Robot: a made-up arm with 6 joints.
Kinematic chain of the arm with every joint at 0, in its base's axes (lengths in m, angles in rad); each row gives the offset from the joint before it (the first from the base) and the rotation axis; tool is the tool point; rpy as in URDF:
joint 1: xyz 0 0 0.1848 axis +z
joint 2: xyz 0 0 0 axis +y
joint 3: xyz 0.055 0 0.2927 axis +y
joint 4: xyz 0.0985 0 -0.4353 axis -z
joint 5: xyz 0 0 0 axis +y
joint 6: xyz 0.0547 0 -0.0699 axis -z
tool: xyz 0 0 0 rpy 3.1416 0 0
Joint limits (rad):
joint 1: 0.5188..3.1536
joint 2: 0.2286..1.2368
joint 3: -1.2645..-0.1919
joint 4: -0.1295..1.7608
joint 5: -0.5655..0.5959
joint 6: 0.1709..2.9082
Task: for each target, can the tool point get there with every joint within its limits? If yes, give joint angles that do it. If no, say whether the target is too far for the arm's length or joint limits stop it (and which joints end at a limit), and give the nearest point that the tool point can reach.
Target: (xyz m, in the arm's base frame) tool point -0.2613 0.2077 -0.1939
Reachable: yes | joints 2.6631 0.9498 -0.8297 1.2824 -0.1885 2.4418
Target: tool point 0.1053 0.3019 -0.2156
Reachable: yes | joints 1.3345 0.9506 -0.8491 1.4908 0.2978 0.4980
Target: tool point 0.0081 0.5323 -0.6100
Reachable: no: too far | nearest point 0.0066 0.4316 -0.2883 | short by 0.337 m
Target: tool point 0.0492 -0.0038 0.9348
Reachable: no: joint limits stop it (at a limit: joint 1, joint 2, joint 3, joint 5) | nearest point 0.5362 0.2964 0.3767 | short by 0.799 m
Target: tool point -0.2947 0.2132 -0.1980
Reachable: yes | joints 2.5853 0.9377 -0.8103 0.4007 -0.1610 1.8933
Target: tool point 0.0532 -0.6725 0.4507
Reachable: no: joint limits stop it (at a limit: joint 2, joint 3, joint 4, joint 5) | nearest point 0.0083 -0.1051 -0.0762 | short by 0.776 m
